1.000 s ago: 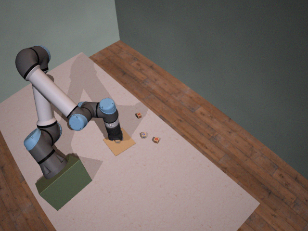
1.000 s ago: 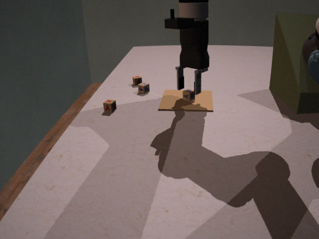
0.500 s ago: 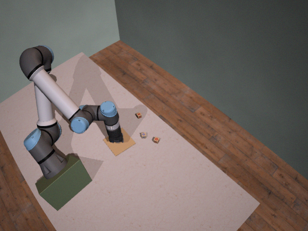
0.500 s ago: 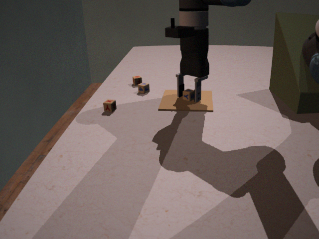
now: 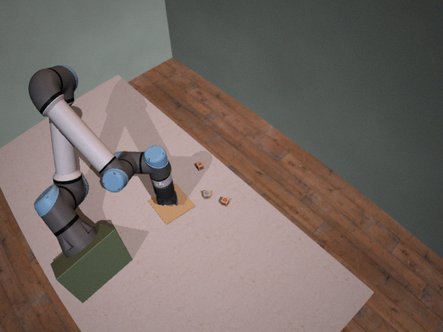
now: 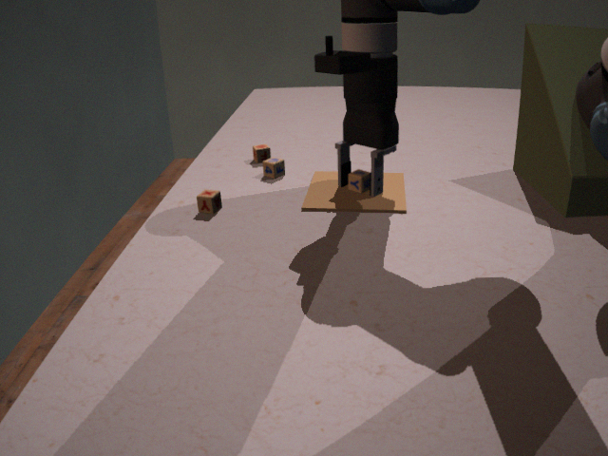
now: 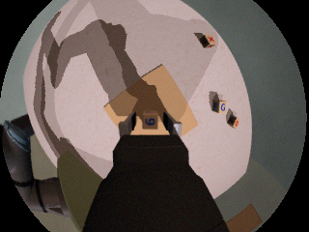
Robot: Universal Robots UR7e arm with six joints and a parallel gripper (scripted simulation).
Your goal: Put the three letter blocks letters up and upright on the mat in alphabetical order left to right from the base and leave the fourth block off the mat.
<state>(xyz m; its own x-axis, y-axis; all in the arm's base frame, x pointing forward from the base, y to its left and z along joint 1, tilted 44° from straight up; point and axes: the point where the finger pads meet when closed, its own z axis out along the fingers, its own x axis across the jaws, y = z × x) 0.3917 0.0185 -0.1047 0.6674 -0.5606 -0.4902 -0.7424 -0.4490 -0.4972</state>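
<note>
The tan mat is 2 cm below my hand.
</note>
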